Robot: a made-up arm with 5 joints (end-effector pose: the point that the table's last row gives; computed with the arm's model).
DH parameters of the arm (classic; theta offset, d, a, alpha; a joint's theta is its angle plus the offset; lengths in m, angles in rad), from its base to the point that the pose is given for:
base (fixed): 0 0.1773 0 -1.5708
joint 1: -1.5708 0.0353 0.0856 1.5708
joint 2: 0 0.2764 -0.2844 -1.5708
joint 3: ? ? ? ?
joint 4: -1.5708 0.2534 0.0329 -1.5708
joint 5: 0 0.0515 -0.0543 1.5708
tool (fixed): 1.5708 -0.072 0 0
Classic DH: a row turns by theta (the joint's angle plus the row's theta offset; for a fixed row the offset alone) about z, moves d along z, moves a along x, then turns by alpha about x.
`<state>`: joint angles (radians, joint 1 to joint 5).
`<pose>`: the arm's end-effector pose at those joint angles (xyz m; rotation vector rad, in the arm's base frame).
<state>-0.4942 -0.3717 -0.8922 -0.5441 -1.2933</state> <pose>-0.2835 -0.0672 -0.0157 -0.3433 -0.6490 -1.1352</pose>
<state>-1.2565 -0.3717 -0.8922 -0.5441 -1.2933</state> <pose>-0.0718 -0.0672 -0.1580 0.1106 -1.3124 -1.2611</pose>
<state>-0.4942 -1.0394 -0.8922 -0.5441 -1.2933</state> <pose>-0.2657 0.0298 -0.0486 0.2548 -0.3288 -0.9675</pose>
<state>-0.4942 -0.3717 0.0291 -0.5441 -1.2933</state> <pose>-0.1008 -0.0559 0.0499 -0.7840 -0.0182 -0.5634</pose>
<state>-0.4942 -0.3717 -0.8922 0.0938 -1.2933</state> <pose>-0.2742 -0.0663 0.0472 -0.7478 -1.1310 -0.8567</pose>
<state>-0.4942 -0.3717 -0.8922 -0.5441 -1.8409</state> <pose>-0.3197 -0.0952 -0.0324 -0.8081 -0.3267 -1.3034</pose>
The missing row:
joint 3: 1.5708 -0.0381 0.1231 1.5708
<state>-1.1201 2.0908 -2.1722 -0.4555 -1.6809</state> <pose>-0.5617 -0.1474 -0.1238 1.1454 1.9050 0.5037</pose>
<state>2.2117 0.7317 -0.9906 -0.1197 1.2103</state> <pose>0.3209 0.0550 0.4501 0.9721 1.3975 -0.1098</pose>
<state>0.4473 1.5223 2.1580 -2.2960 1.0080</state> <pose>-0.0439 -0.5081 0.3911 -2.7749 -0.9077 -0.8505</pose>
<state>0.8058 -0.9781 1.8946 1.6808 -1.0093</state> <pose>-0.2525 0.4702 0.1761 2.0844 0.2358 1.0177</pose>
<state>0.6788 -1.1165 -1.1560 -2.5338 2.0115</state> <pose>-0.4337 0.0666 0.5104 -0.0612 1.6723 1.8276</pose>
